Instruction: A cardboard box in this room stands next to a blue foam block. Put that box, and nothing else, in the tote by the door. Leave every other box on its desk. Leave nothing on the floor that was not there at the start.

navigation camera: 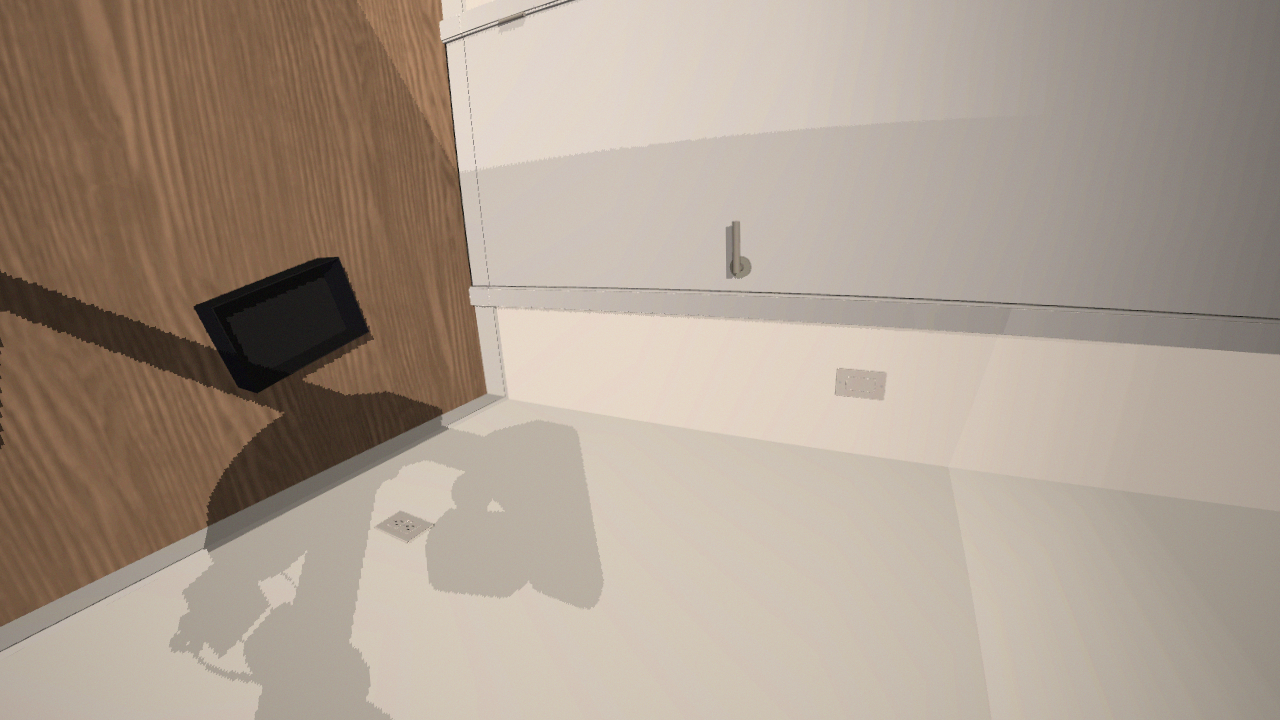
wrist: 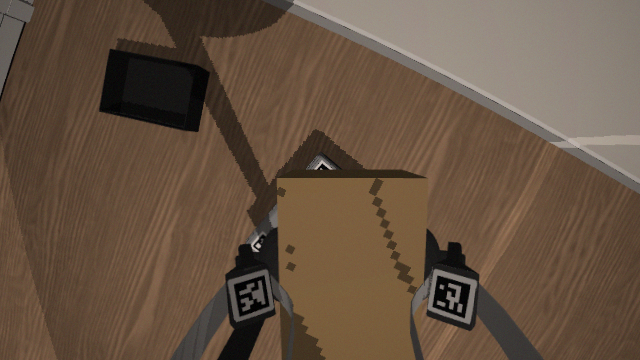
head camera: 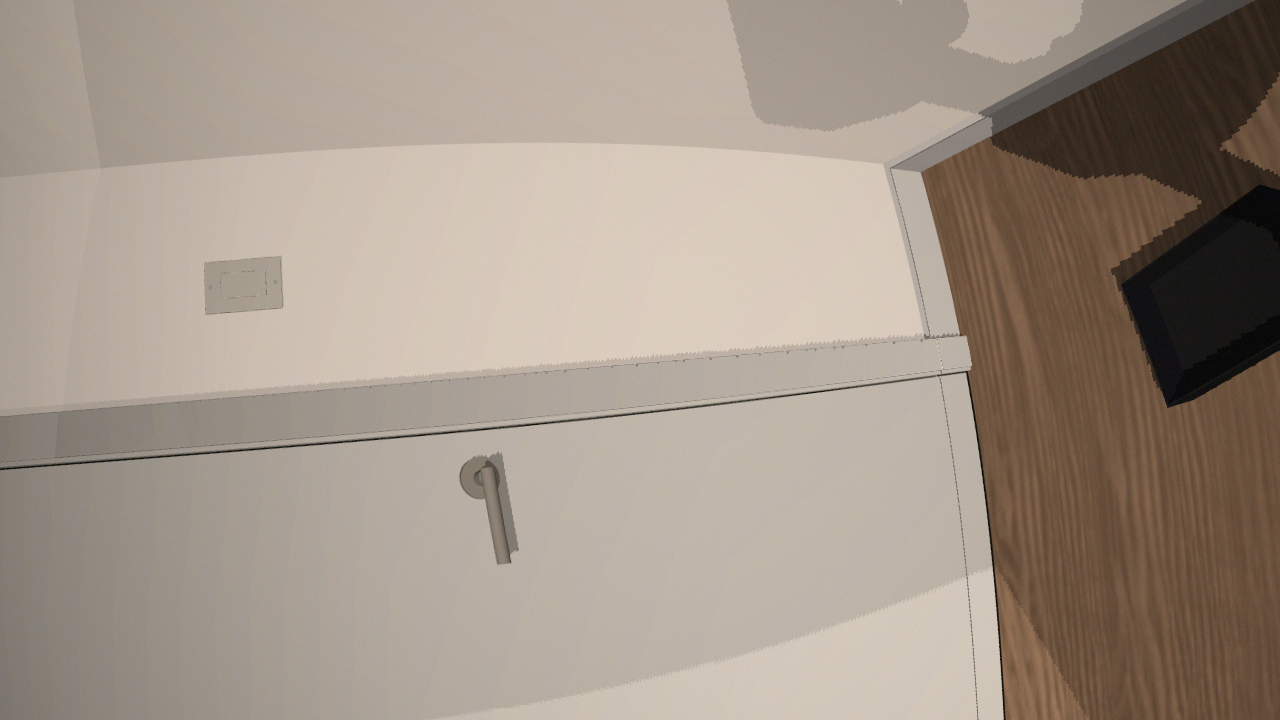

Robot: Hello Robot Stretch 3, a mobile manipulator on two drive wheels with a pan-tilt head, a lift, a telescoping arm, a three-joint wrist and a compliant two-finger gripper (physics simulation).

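Frame: origin at the robot's base, x ahead, y left, z up, level; millimetres.
Seen in the pictures: gripper, fingertip midpoint: (wrist: 347, 250).
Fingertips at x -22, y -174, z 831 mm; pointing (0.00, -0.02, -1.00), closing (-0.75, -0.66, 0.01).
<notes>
Offsets run from my fingertips to a thing's top centre. "spot": to the spot under its first point. Level surfaces: height alone.
A tan cardboard box @(dx +2, dy -2, dz +53 mm) (wrist: 350, 230) is held between the two fingers of my gripper (wrist: 347, 250) in the lower middle of the wrist view. The gripper is shut on it, one finger pad against each side. The black tote @(dx +606, dy +196, dz -731 mm) (head camera: 1208, 304) (navigation camera: 286, 326) (wrist: 157, 90) stands on the floor near the door (head camera: 626, 555) (navigation camera: 895, 205). In the wrist view the tote is up and to the left of the box, apart from it, and its inside looks dark with no box seen in it. The blue foam block does not show in these views.
The wood floor @(dz -831 mm) (head camera: 1074, 501) (navigation camera: 116, 179) (wrist: 125, 225) meets a pale wall (navigation camera: 760, 573) (wrist: 500, 50) along a grey baseboard (navigation camera: 116, 586) (wrist: 450, 87). The door has a lever handle @(spot: dx +1142, dy +444, dz +97 mm) (head camera: 496, 528) (navigation camera: 735, 246). Shadows of the robot fall across the floor, the tote and the wall.
</notes>
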